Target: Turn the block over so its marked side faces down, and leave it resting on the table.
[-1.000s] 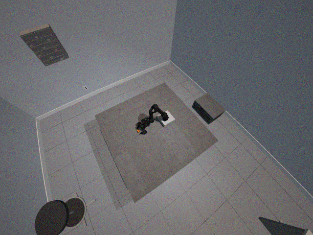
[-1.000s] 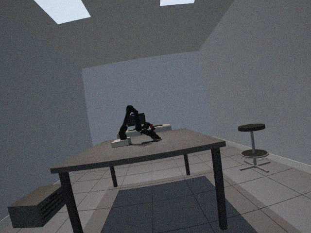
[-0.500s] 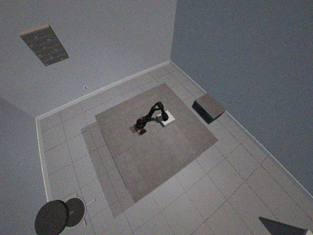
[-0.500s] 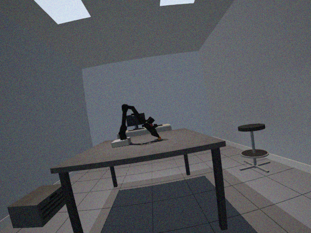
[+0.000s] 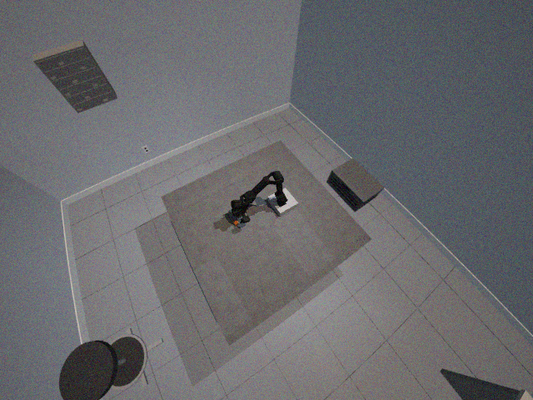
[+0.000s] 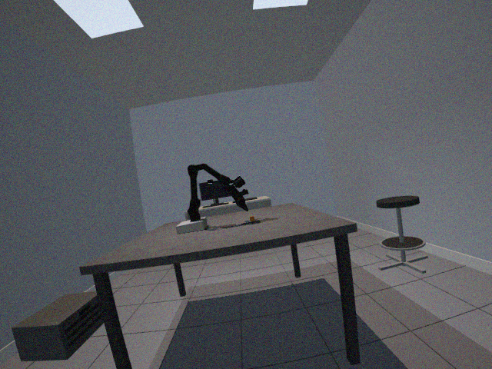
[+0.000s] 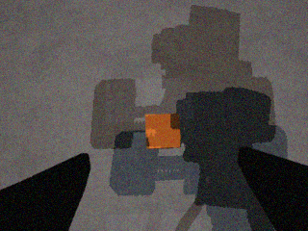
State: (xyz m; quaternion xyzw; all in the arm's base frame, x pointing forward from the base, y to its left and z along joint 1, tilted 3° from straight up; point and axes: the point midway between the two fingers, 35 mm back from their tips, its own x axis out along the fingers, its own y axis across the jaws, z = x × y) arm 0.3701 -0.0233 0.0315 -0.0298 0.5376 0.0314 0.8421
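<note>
Now: gripper tip 10 mm short of the orange block and 60 mm above it.
</note>
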